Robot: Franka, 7 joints.
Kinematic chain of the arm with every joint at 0, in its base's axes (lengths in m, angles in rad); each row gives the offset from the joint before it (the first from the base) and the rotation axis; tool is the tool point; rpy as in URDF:
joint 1: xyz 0 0 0.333 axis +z
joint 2: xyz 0 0 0 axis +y
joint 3: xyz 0 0 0.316 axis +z
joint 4: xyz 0.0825 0 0 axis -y
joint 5: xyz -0.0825 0 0.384 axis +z
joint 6: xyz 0 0 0 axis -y
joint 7: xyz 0.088 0 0 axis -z
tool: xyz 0 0 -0.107 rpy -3.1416 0 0
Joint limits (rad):
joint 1: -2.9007..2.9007
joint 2: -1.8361..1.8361
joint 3: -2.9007..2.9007
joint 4: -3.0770..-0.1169
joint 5: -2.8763..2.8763
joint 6: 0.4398..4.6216
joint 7: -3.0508..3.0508
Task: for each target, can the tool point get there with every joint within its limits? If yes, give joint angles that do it. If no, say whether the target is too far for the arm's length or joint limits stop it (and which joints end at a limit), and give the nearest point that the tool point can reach.
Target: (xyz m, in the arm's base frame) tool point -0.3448 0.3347 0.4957
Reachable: yes | joints -1.8755 0.0683 -1.8642 -2.4225 -2.4095 0.8984 -1.0379
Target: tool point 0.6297 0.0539 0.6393
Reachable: yes | joints -1.1238 0.1882 1.2982 -1.7185 -0.1275 2.6141 2.1659
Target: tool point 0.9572 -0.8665 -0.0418
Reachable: no: too far | nearest point 0.6108 -0.5529 0.0938 | short by 0.487 m
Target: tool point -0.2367 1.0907 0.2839
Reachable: no: too far | nearest point -0.1818 0.8376 0.2953 | short by 0.259 m
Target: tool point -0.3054 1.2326 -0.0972
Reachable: no: too far | nearest point -0.1954 0.7887 0.0577 | short by 0.483 m
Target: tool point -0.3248 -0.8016 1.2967
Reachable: no: too far | nearest point -0.2152 -0.5311 0.9715 | short by 0.437 m
